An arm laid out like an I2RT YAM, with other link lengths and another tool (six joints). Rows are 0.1 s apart.
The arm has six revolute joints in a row. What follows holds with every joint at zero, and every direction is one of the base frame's. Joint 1 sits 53.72 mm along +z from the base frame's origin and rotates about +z. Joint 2 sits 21 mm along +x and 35.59 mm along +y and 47.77 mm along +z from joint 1 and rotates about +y. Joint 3 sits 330 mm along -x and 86 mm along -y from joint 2 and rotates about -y. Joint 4 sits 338.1 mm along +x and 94.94 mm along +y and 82.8 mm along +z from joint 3 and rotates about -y. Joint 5 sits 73.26 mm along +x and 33.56 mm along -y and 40.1 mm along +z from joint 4 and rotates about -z. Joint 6 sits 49.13 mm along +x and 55.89 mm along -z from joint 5 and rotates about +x. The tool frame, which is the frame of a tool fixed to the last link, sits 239 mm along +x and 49 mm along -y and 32 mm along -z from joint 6; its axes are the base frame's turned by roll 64.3, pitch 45 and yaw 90 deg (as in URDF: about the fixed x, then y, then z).
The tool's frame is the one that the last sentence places.
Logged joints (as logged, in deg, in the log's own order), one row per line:
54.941, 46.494, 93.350, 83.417, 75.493, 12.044
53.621, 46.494, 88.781, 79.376, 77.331, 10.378
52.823, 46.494, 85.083, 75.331, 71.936, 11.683
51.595, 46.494, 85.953, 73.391, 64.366, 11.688
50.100, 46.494, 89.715, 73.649, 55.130, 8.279
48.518, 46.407, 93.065, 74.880, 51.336, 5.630
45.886, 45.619, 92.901, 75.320, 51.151, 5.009
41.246, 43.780, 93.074, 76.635, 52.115, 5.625
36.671, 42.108, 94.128, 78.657, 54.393, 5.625
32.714, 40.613, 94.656, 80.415, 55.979, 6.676
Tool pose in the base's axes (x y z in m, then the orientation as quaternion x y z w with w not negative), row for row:
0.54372, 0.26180, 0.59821, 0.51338, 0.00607, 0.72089, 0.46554
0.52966, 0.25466, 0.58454, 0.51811, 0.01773, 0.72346, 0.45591
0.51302, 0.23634, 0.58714, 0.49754, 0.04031, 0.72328, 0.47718
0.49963, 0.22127, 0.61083, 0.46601, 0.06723, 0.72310, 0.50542
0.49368, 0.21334, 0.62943, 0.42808, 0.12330, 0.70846, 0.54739
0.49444, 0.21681, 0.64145, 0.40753, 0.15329, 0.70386, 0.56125
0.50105, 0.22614, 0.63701, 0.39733, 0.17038, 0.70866, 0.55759
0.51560, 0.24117, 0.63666, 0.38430, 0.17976, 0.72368, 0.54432
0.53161, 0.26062, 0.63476, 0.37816, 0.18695, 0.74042, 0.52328
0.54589, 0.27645, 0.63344, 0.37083, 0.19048, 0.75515, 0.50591
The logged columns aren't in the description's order. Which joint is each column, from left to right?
Columns, left to right: joint 5, joint 1, joint 3, joint 2, joint 6, joint 4.
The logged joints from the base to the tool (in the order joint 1, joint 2, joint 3, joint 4, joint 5, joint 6), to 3 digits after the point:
46.494, 83.417, 93.350, 12.044, 54.941, 75.493
46.494, 79.376, 88.781, 10.378, 53.621, 77.331
46.494, 75.331, 85.083, 11.683, 52.823, 71.936
46.494, 73.391, 85.953, 11.688, 51.595, 64.366
46.494, 73.649, 89.715, 8.279, 50.100, 55.130
46.407, 74.880, 93.065, 5.630, 48.518, 51.336
45.619, 75.320, 92.901, 5.009, 45.886, 51.151
43.780, 76.635, 93.074, 5.625, 41.246, 52.115
42.108, 78.657, 94.128, 5.625, 36.671, 54.393
40.613, 80.415, 94.656, 6.676, 32.714, 55.979

